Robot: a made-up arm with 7 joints.
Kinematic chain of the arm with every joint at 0, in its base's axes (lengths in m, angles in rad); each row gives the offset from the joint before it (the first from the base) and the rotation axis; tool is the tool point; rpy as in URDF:
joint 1: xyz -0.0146 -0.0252 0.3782 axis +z
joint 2: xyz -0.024 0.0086 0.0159 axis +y
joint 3: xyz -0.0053 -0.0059 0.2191 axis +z
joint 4: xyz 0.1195 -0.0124 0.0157 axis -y
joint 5: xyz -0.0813 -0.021 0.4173 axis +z
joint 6: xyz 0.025 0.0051 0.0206 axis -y
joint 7: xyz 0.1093 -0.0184 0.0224 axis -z
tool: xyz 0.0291 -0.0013 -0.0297 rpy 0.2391 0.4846 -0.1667
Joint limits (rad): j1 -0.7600..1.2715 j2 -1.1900..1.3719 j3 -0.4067..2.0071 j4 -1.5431..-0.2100 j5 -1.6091..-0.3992 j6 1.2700..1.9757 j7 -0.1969..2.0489
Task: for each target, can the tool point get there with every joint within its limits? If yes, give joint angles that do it. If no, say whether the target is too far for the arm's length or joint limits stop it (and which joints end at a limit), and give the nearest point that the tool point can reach.
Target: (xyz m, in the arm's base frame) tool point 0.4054 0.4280 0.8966
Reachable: yes | joints -0.1913 0.2143 1.2853 -1.1035 -0.8389 1.5933 1.4318
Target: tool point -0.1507 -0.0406 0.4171
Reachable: no: joint limits stop it (at a limit: joint 1, joint 4, joint 5, joint 6, joint 7) | nearest point -0.7127 -0.0855 0.5727 | short by 0.585 m
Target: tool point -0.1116 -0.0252 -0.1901
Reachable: no: joint limits stop it (at a limit: joint 1, joint 2, joint 4, joint 5, joint 6, joint 7) | nearest point -0.0089 0.3629 -0.2160 | short by 0.402 m
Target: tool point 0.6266 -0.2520 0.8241
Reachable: yes | joints -0.3930 0.3541 0.2026 -0.9279 -0.6226 1.7419 1.0008
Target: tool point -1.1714 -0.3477 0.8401
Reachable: no: too far | nearest point -0.8034 -0.2451 0.6950 | short by 0.409 m
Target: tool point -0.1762 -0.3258 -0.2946
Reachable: no: joint limits stop it (at a limit: joint 1, joint 2, joint 4, joint 5, joint 6, joint 7) | nearest point 0.0460 -0.4855 -0.1593 | short by 0.305 m
